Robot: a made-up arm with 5 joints.
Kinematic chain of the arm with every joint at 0, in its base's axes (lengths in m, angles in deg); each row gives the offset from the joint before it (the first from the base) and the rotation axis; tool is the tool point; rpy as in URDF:
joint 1: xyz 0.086 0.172 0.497 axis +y
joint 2: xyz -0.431 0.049 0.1 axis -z
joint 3: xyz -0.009 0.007 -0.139 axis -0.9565 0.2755 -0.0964
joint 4: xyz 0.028 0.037 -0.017 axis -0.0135 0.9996 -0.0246
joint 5: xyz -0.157 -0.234 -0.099 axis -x
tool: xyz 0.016 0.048 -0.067 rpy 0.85 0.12 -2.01
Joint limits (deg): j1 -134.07..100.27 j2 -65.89..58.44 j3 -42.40..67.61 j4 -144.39..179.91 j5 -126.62..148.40
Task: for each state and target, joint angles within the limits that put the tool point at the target. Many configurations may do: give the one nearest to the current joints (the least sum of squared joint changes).
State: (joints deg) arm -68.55 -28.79 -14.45 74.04 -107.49
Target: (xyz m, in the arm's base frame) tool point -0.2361 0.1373 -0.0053
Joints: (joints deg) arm -55.11 28.53 -15.21 44.31 -109.58
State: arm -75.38 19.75 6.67 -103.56 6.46
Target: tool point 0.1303 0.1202 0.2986
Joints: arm -71.25 -8.53 0.05 -115.70 3.00
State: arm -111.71 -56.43 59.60 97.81 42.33
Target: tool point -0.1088 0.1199 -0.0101
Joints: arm -93.74 -59.33 51.64 90.58 45.21
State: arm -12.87 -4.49 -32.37 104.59 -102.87
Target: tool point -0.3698 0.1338 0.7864
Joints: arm 24.73 26.77 -6.10 85.94 -83.68
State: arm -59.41 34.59 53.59 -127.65 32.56
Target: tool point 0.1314 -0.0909 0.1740
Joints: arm -93.31 24.62 34.49 -110.46 51.05
